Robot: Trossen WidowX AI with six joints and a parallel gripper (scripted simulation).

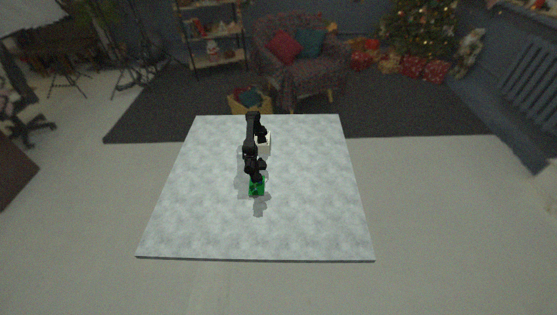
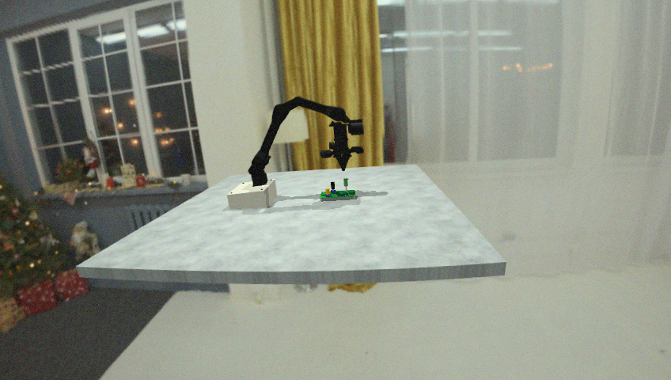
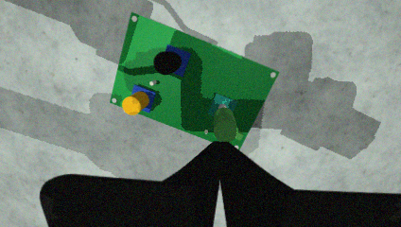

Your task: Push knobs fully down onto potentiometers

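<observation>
Now: the green knob 50 mm below my gripper tip and 10 mm ahead of it.
</observation>
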